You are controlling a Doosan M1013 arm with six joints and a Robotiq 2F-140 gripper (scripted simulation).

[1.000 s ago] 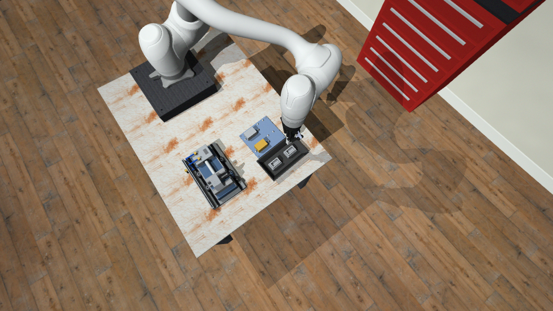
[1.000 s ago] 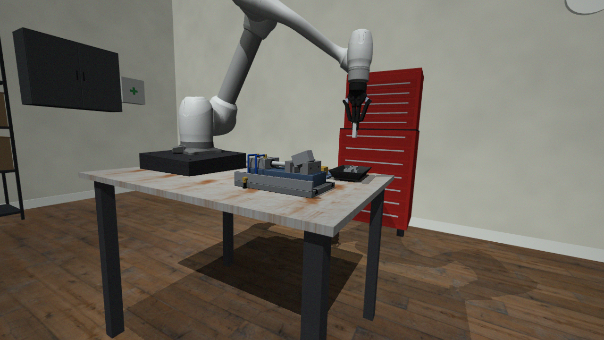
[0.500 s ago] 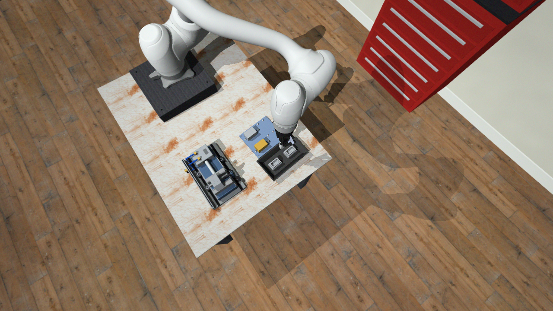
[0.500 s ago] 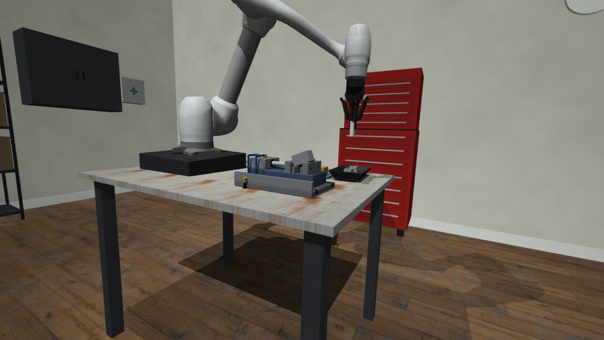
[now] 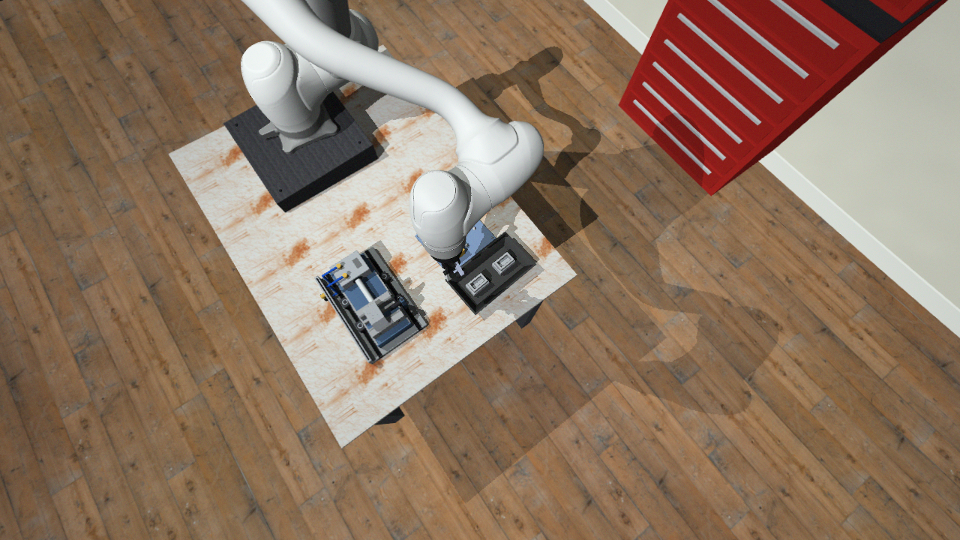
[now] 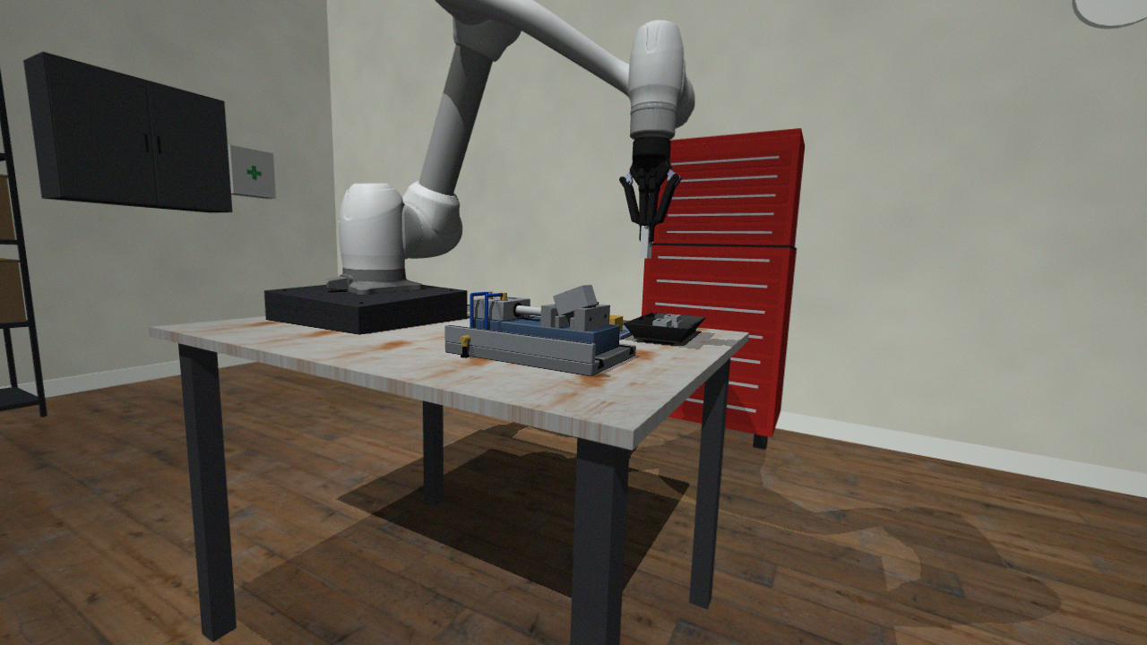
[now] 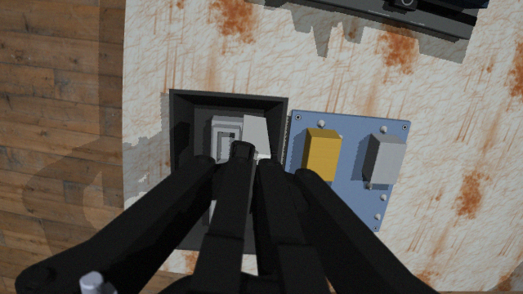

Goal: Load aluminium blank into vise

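Now: the aluminium blank 220 mm to the right of my hand, 110 mm below it and 20 mm behind it. From my hand the other things lie so: moving jaw: 210 mm to the right, 140 mm below, 50 mm behind; work stop: 160 mm to the right, 130 mm below, 20 mm behind; brass blank: 190 mm below, 110 mm behind, 60 mm to the left.
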